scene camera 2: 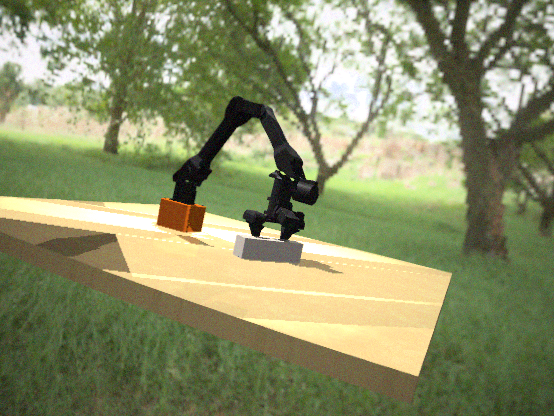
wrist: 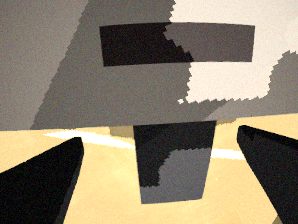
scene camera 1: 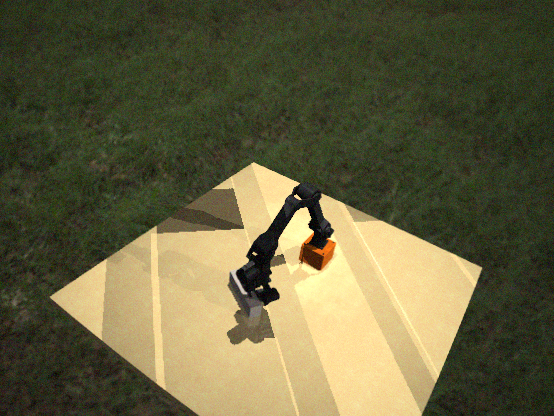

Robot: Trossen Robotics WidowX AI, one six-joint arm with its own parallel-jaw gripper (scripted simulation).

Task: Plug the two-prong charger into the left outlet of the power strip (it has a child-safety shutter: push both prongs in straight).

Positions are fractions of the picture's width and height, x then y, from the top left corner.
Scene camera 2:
my gripper: 0.48, 0.60
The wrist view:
my gripper: 0.55, 0.62
charger: 0.58, 0.72
